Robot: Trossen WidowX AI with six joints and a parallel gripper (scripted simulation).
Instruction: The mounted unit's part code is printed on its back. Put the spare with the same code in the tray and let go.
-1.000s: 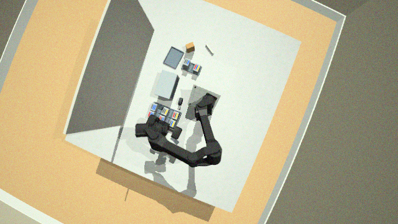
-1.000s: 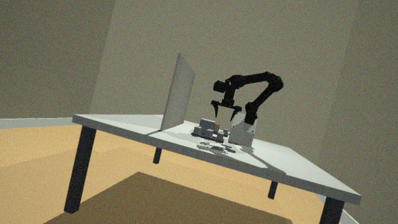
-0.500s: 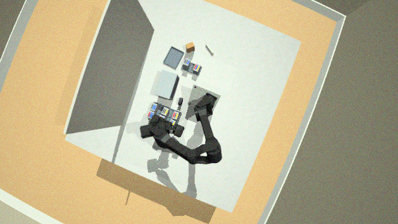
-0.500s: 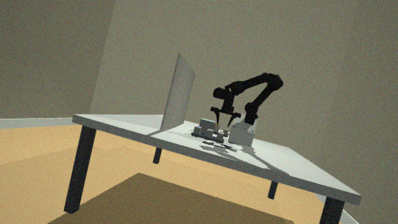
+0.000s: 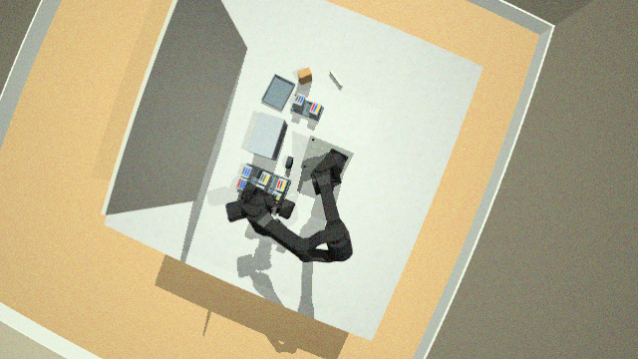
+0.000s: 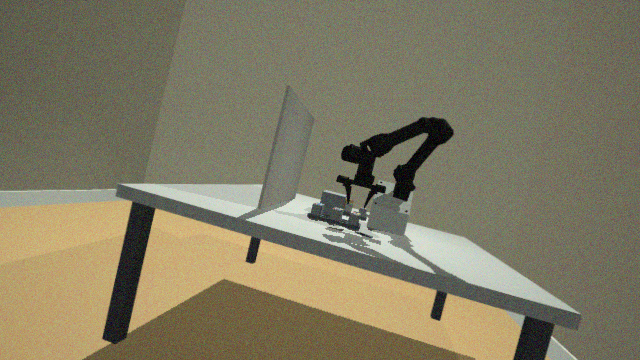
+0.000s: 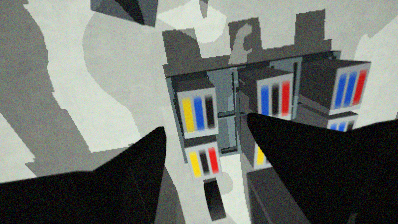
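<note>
The flat grey-blue tray is 20 cm ahead of my gripper tip, 40 cm to the right of it and 8 cm below it. Also, from my gripper tip: tall grey panel 37 cm ahead, 17 cm to the right, 14 cm above; then mounted unit 13 cm ahead, 20 cm to the right, 3 cm below; then black cylinder 2 cm ahead, 16 cm to the right, 6 cm below.
</note>
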